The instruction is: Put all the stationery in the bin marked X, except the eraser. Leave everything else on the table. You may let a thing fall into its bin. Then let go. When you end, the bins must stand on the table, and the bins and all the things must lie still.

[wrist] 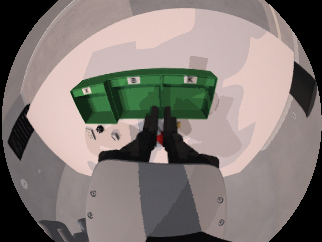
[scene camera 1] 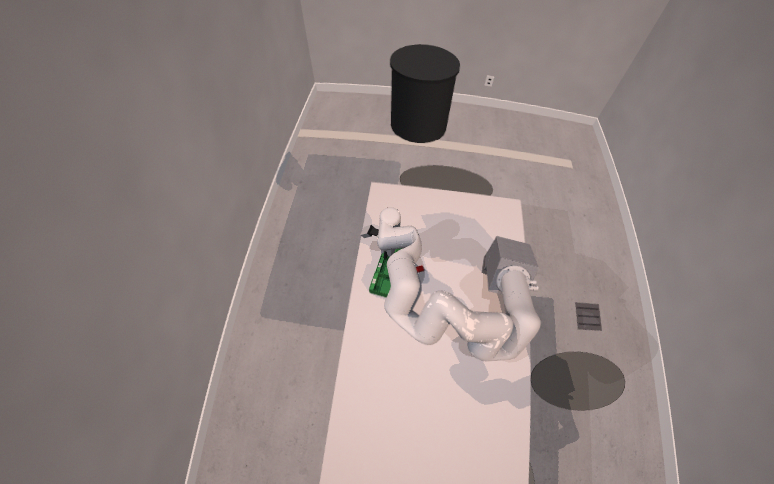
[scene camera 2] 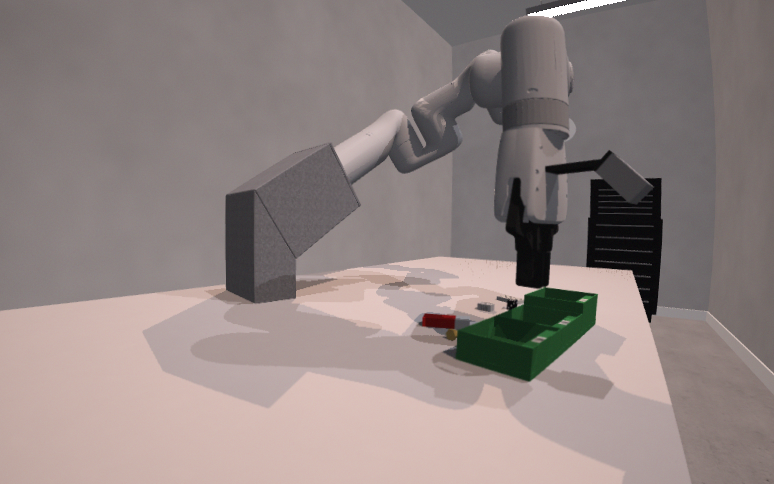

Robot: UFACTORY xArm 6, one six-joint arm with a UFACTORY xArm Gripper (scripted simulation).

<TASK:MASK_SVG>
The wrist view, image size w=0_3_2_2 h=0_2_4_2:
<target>gripper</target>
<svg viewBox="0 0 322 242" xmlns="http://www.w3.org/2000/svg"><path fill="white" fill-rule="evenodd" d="M99 153L98 163L92 172L86 199L86 228L89 242L231 242L223 239L227 219L227 198L224 179L219 169L219 159L215 156L199 154L183 141L182 135L178 133L177 118L172 117L171 123L171 106L164 107L163 147L167 152L168 163L149 162L151 151L157 145L157 106L152 106L151 116L145 116L143 130L137 134L135 140L120 150L107 150Z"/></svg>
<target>green bin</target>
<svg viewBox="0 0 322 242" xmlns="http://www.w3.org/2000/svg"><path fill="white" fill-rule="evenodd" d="M218 78L211 71L198 69L136 69L82 80L70 93L85 124L117 124L119 119L145 119L145 116L151 116L152 106L159 107L159 119L164 119L164 107L171 106L171 115L177 119L208 119Z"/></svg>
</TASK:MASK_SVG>
